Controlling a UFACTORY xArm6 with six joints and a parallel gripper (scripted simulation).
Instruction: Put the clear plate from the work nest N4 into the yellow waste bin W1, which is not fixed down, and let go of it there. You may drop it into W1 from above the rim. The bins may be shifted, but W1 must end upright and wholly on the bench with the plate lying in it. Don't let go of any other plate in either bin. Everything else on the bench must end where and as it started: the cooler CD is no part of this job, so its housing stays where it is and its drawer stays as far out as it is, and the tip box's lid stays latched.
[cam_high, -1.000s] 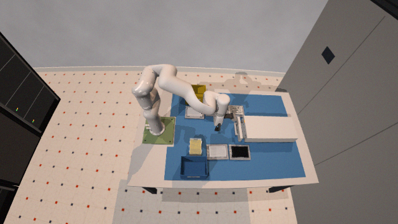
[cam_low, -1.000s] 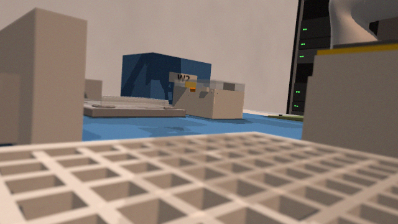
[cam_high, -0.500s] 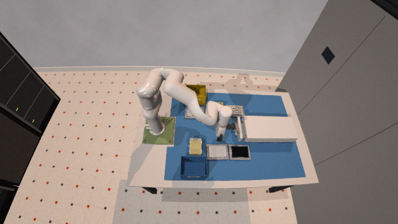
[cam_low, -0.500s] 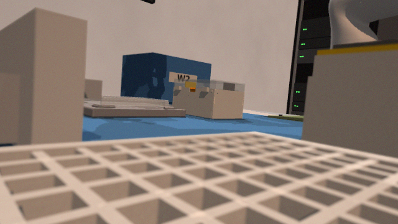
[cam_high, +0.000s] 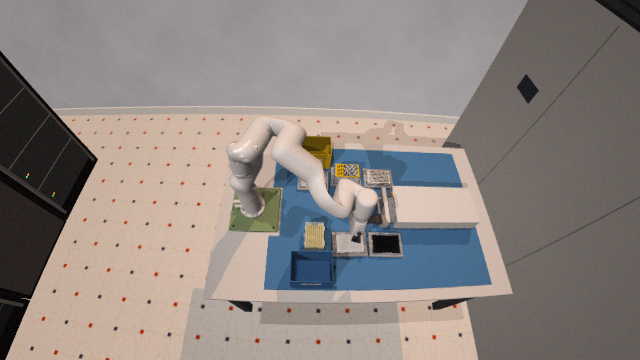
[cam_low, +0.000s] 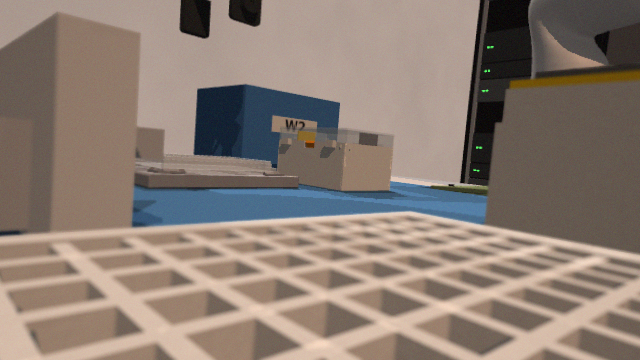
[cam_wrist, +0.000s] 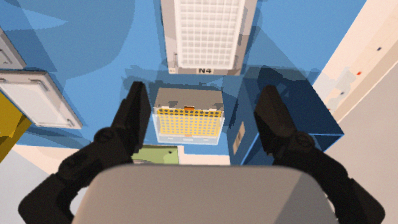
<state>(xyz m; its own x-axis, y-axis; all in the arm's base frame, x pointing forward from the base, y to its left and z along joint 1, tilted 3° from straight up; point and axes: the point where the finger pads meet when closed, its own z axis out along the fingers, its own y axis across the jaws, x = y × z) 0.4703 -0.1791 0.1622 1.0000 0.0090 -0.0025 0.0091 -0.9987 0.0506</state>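
The clear plate lies 1 cm to the right of my hand and 15 cm below it. Also, from my hand: blue bin w2 (18 cm behind, 14 cm to the right, 13 cm below); grey work nest N4 (1 cm to the right, 16 cm below); black plate (18 cm ahead, 1 cm to the right, 14 cm below).
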